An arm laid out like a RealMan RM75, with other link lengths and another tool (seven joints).
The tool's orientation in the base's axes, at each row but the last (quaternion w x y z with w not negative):
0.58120 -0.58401 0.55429 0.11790
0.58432 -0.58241 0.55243 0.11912
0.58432 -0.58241 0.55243 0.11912
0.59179 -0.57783 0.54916 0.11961
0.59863 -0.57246 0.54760 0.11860
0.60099 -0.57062 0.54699 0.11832
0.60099 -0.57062 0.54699 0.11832
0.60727 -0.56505 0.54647 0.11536
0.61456 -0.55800 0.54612 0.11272
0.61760 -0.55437 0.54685 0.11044
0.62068 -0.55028 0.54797 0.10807
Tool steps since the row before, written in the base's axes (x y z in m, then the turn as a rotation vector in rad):
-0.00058 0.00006 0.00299 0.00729 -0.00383 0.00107
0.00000 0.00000 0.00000 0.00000 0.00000 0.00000
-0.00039 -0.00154 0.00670 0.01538 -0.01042 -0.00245
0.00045 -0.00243 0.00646 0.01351 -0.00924 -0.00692
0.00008 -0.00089 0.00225 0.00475 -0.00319 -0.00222
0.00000 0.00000 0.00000 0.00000 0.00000 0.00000
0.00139 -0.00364 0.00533 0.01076 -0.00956 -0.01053
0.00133 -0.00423 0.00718 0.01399 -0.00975 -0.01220
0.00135 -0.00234 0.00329 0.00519 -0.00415 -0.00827
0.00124 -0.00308 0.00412 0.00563 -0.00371 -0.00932
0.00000 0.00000 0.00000 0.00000 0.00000 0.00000
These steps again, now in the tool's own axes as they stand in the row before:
-0.00258 -0.00117 -0.00113 0.00373 -0.00742 0.00028
0.00000 0.00000 0.00000 0.00000 0.00000 0.00000
-0.00462 -0.00382 -0.00338 0.01273 -0.01375 0.00004
-0.00373 -0.00466 -0.00350 0.01499 -0.00947 0.00126
-0.00132 -0.00159 -0.00126 0.00507 -0.00343 0.00043
0.00000 0.00000 0.00000 0.00000 0.00000 0.00000
-0.00195 -0.00520 -0.00357 0.01697 -0.00545 0.00046
-0.00318 -0.00645 -0.00442 0.01960 -0.00703 0.00242
-0.00101 -0.00368 -0.00188 0.01051 -0.00069 0.00129
-0.00137 -0.00436 -0.00267 0.01131 -0.00026 0.00211
0.00000 0.00000 0.00000 0.00000 0.00000 0.00000

